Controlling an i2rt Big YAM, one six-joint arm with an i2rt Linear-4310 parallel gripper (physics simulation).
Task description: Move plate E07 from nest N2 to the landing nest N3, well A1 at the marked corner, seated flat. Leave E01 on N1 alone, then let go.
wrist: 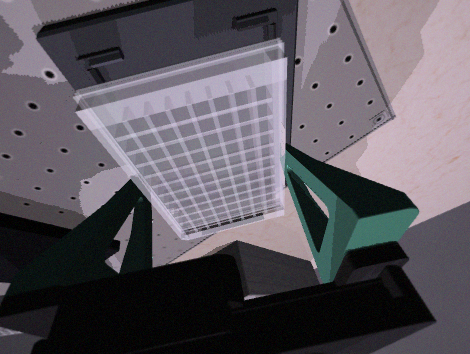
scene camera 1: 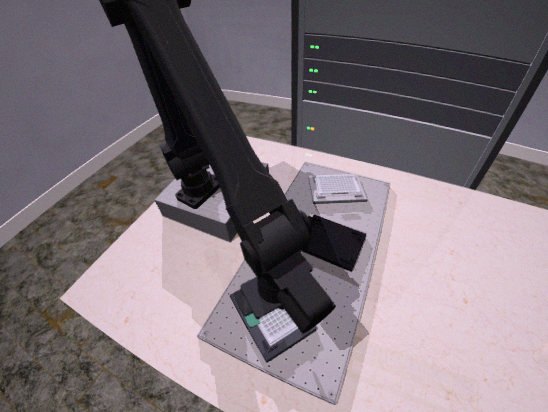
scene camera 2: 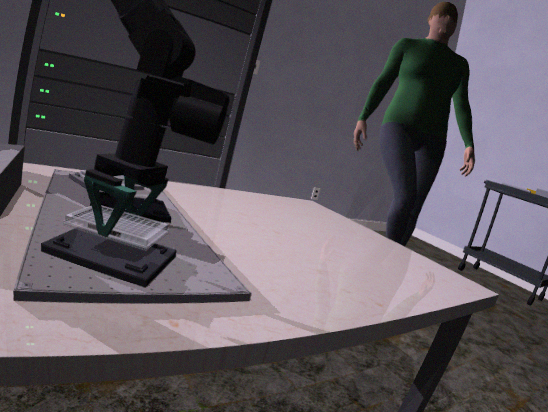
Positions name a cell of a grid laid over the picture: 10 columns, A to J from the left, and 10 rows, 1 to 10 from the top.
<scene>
The gripper shows in the wrist view (E5), in scene camera 1 (E8) and in scene camera 2 (C6).
</scene>
